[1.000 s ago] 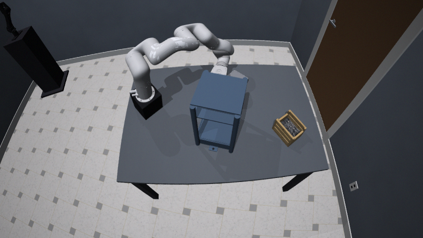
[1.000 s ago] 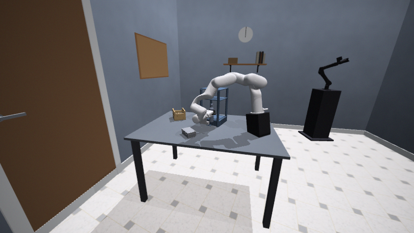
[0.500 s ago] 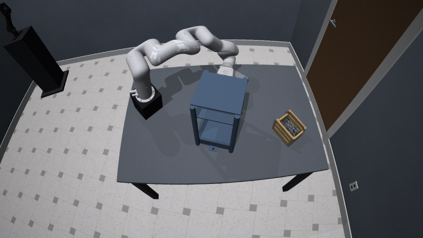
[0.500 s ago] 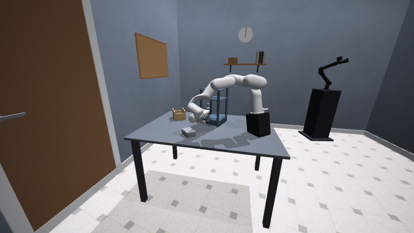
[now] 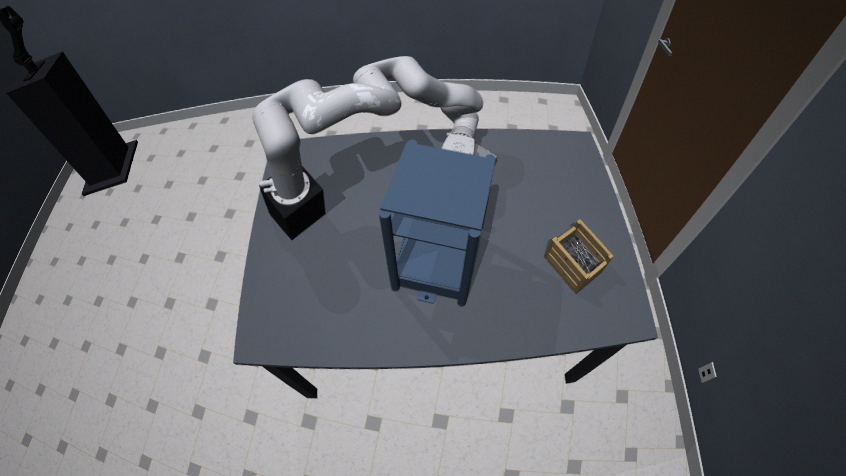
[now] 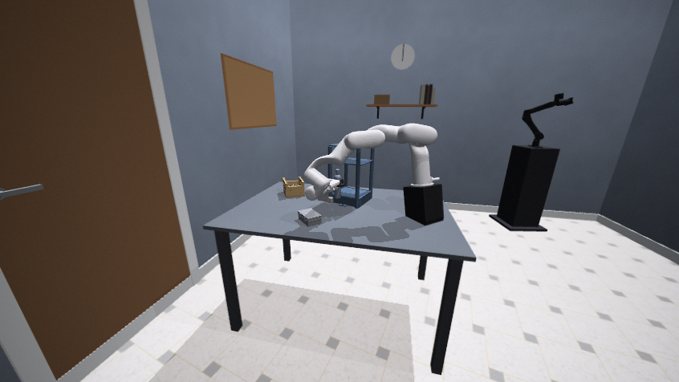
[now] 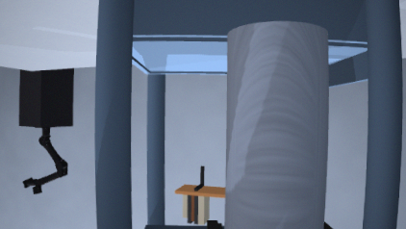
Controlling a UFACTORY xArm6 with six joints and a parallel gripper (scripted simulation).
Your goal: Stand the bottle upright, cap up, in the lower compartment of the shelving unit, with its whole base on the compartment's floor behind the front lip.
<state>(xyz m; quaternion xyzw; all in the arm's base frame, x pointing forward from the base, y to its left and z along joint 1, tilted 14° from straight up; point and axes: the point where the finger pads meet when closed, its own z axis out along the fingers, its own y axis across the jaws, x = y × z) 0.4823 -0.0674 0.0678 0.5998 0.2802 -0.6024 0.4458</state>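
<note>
Right now the blue shelving unit is 90 mm behind my hand, 180 mm to the right of it and 10 mm above it. Also, from my hand: grey box 150 mm ahead, 180 mm to the left, 150 mm below; bottle 10 mm above; wooden crate 340 mm ahead, 300 mm to the right, 130 mm below.
</note>
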